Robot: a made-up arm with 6 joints.
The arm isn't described. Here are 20 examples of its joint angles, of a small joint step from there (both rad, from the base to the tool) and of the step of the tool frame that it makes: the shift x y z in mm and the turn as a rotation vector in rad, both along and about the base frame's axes.
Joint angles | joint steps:
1: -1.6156 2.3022 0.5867 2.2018 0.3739 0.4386 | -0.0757 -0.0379 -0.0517 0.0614 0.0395 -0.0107
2: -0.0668 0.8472 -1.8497 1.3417 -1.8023 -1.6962 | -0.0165 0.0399 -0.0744 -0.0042 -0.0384 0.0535
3: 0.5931 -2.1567 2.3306 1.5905 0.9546 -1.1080 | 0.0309 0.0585 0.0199 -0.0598 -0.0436 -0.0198
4: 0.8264 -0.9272 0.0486 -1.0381 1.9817 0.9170 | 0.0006 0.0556 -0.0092 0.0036 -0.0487 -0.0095
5: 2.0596 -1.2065 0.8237 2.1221 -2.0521 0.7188 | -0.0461 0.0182 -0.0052 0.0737 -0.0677 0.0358
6: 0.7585 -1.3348 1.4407 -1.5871 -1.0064 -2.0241 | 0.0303 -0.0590 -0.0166 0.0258 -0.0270 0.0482
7: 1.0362 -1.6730 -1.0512 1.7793 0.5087 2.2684 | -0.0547 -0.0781 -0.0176 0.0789 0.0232 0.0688
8: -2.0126 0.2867 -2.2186 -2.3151 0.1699 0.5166 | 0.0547 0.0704 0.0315 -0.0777 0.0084 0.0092
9: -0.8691 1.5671 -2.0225 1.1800 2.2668 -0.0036 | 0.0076 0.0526 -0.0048 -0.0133 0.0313 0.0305
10: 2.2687 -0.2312 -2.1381 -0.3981 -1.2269 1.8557 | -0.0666 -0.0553 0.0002 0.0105 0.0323 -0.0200
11: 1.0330 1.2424 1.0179 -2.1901 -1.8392 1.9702 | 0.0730 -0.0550 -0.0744 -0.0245 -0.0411 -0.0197
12: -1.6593 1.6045 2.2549 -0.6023 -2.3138 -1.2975 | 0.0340 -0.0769 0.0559 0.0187 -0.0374 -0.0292
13: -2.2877 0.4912 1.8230 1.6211 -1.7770 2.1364 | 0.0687 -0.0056 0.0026 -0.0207 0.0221 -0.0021
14: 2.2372 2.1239 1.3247 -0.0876 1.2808 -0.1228 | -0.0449 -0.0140 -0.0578 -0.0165 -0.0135 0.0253
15: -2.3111 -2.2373 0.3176 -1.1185 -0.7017 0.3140 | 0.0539 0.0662 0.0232 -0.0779 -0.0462 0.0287
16: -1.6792 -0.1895 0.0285 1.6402 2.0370 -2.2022 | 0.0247 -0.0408 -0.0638 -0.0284 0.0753 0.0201
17: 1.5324 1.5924 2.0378 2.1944 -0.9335 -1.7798 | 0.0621 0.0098 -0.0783 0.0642 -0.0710 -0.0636
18: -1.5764 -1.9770 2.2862 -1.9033 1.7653 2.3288 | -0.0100 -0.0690 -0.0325 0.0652 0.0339 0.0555
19: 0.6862 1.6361 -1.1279 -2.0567 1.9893 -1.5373 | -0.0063 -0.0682 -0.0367 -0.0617 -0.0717 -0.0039
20: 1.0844 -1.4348 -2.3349 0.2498 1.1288 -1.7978 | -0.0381 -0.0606 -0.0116 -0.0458 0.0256 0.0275
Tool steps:
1: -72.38 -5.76 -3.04 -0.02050 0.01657 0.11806
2: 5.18 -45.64 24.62 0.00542 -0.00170 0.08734
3: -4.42 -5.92 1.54 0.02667 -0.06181 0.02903
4: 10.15 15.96 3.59 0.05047 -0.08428 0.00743
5: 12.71 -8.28 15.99 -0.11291 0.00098 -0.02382
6: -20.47 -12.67 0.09 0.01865 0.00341 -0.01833
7: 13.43 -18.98 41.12 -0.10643 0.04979 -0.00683
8: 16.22 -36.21 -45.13 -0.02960 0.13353 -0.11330
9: -6.90 -2.87 7.69 0.00771 0.08440 -0.00795
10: 9.88 -4.34 -11.24 0.05261 0.01623 0.05881
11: -33.94 3.51 -24.92 -0.04998 0.05319 0.03425
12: 51.71 -42.90 37.10 0.00786 -0.08109 -0.13217
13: 45.20 8.05 5.63 0.02875 -0.01939 -0.05629
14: 21.92 -32.35 13.47 0.01122 0.06013 0.07948
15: 18.70 17.62 2.78 -0.11980 0.00081 -0.04373
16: 29.99 -20.12 -11.66 -0.06133 0.02828 0.00964
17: -15.92 -9.03 -21.64 0.06419 -0.05244 0.03265
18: 9.94 3.97 -20.38 0.03317 -0.03723 -0.01171
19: 0.72 -16.10 -15.23 0.02809 0.01753 0.07813
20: -2.82 -0.47 -8.59 -0.03880 -0.01462 -0.00559
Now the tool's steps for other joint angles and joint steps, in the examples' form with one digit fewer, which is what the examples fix.
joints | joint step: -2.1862 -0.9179 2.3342 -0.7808 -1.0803 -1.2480 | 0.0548 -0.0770 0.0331 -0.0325 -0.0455 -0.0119
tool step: 4.7 -0.1 6.6 0.1062 -0.0892 -0.0074
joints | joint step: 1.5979 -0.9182 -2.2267 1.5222 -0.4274 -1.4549 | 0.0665 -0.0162 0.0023 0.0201 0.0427 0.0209
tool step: -4.3 -10.2 -7.1 0.0022 0.0642 -0.0909
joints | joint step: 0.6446 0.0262 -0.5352 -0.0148 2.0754 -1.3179 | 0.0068 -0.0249 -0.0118 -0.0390 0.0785 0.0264
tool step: -10.6 5.5 -17.2 0.0673 0.0620 0.0416
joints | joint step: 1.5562 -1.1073 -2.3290 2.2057 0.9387 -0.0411 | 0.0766 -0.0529 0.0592 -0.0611 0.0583 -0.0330
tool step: -3.4 8.7 -4.8 -0.0900 0.0545 -0.0003
